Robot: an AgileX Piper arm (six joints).
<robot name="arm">
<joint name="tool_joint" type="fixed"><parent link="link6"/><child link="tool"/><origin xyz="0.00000 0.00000 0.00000" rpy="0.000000 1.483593 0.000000"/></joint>
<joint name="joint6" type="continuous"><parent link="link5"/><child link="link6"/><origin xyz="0.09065 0.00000 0.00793" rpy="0.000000 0.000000 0.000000"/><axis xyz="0.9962 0 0.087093"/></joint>
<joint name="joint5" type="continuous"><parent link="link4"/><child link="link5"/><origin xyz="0.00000 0.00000 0.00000" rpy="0.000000 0.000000 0.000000"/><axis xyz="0 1 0"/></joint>
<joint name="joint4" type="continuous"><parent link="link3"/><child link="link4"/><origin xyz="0.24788 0.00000 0.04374" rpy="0.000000 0.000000 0.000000"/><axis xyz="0.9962 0 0.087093"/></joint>
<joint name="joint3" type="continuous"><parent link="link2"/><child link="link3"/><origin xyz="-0.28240 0.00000 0.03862" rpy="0.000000 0.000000 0.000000"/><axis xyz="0 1 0"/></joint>
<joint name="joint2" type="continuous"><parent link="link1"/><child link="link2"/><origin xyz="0.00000 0.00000 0.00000" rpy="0.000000 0.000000 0.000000"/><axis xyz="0 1 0"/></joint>
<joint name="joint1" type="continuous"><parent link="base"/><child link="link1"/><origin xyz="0.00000 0.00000 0.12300" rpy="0.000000 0.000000 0.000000"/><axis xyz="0 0 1"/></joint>
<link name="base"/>
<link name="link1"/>
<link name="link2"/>
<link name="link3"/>
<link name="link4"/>
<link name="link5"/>
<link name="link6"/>
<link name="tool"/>
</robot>
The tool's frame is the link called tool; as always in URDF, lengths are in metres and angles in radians. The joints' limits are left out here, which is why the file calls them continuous.
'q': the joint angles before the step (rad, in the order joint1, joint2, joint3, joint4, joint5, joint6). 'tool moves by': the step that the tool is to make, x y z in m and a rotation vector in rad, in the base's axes. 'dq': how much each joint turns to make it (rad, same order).
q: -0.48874, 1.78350, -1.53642, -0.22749, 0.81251, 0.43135
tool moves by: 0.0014, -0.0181, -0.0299, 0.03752, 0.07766, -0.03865
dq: -0.03616, 0.07223, 0.00009, -0.00448, 0.01420, 0.00025
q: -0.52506, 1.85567, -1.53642, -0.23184, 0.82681, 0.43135
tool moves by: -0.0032, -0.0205, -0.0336, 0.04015, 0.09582, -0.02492
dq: -0.04522, 0.07901, 0.00031, -0.00214, 0.01923, -0.02736
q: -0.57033, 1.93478, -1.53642, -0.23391, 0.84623, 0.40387
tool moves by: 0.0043, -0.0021, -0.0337, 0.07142, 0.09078, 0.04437
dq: -0.00461, 0.07648, 0.00008, 0.04227, 0.02711, -0.07484
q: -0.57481, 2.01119, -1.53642, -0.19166, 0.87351, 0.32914
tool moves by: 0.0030, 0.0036, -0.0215, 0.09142, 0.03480, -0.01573
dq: 0.00005, 0.04817, -0.00141, 0.07028, 0.03042, -0.01743
